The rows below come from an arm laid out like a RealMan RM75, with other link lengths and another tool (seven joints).
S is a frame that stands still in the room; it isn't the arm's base.
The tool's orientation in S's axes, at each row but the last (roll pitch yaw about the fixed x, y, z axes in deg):
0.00, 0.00, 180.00
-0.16, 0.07, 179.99
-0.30, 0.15, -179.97
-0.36, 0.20, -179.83
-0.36, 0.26, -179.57
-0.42, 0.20, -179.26
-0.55, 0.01, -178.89
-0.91, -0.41, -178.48
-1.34, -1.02, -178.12
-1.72, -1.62, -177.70
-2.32, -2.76, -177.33
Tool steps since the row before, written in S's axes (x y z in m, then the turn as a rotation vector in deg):
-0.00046, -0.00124, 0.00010, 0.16, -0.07, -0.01
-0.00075, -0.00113, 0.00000, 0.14, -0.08, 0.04
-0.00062, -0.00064, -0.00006, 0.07, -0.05, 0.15
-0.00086, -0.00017, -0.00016, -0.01, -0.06, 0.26
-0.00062, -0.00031, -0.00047, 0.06, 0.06, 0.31
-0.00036, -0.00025, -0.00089, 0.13, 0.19, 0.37
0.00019, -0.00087, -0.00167, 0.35, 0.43, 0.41
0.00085, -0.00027, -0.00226, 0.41, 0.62, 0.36
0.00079, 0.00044, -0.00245, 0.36, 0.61, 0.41
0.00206, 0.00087, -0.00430, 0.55, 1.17, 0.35
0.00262, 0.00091, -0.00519, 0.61, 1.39, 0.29
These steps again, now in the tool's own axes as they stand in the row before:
0.00046, 0.00124, 0.00010, -0.16, 0.07, -0.01
0.00075, 0.00113, 0.00000, -0.14, 0.08, 0.04
0.00062, 0.00064, -0.00006, -0.07, 0.05, 0.15
0.00086, 0.00017, -0.00016, 0.01, 0.06, 0.26
0.00062, 0.00031, -0.00047, -0.06, -0.06, 0.31
0.00037, 0.00025, -0.00089, -0.13, -0.19, 0.37
-0.00017, 0.00089, -0.00166, -0.36, -0.43, 0.41
-0.00086, 0.00033, -0.00225, -0.42, -0.61, 0.35
-0.00085, -0.00036, -0.00244, -0.37, -0.61, 0.40
-0.00221, -0.00066, -0.00426, -0.59, -1.16, 0.33
-0.00291, -0.00058, -0.00508, -0.66, -1.37, 0.27

